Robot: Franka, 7 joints.
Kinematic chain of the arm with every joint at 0, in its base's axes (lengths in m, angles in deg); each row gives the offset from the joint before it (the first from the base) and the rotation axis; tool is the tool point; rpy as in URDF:
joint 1: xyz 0 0 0.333 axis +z
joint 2: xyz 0 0 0 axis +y
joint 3: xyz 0 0 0.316 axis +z
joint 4: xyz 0.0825 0 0 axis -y
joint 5: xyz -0.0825 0 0.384 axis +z
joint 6: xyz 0 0 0 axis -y
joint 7: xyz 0.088 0 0 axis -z
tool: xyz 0 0 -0.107 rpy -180 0 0
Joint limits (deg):
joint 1: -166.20..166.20
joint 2: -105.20..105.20
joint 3: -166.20..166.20
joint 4: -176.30..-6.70
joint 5: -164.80..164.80
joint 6: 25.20..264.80
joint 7: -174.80..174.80
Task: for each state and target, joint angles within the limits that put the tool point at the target. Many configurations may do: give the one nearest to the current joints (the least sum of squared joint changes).
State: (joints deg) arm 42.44 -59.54 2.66 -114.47 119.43 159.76 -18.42
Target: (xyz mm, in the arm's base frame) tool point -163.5 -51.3 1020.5
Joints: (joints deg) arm 41.96 -70.99 9.44 -91.34 118.13 153.84 -18.42
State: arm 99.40 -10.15 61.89 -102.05 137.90 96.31 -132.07
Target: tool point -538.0 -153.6 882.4
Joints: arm 89.03 -21.77 79.43 -76.52 141.94 107.62 -132.07
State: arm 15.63 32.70 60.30 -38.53 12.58 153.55 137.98
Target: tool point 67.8 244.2 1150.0
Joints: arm 21.90 3.86 66.85 -30.62 11.76 164.66 137.98
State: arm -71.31 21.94 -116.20 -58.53 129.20 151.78 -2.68
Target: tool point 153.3 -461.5 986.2
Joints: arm -33.44 51.95 -125.23 -44.25 129.07 170.84 -2.68
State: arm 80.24 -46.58 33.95 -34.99 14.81 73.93 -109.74
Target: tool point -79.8 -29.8 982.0
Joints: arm 82.46 -45.16 8.06 -56.40 5.75 53.21 -109.74
